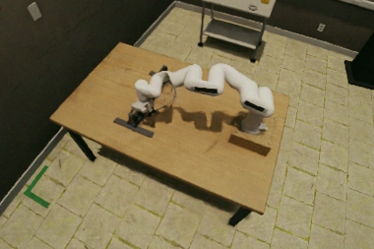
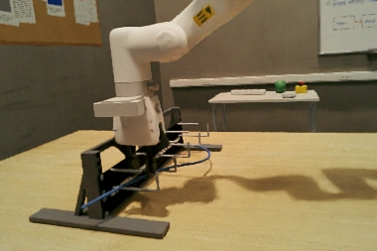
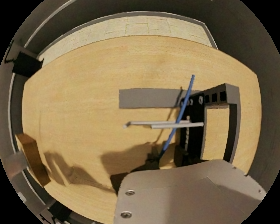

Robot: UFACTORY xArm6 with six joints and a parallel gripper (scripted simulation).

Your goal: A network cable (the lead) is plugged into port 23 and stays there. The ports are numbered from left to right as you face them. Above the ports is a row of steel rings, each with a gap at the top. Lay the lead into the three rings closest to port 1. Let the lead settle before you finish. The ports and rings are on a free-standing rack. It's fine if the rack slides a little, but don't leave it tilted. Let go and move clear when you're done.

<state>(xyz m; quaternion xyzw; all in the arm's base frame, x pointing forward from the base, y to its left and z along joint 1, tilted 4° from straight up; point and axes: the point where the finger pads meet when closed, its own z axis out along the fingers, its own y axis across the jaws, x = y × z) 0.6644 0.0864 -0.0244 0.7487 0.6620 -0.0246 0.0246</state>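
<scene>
The dark free-standing rack is 160 mm to the right of my hand, 40 mm ahead of it and 20 mm below it.
</scene>
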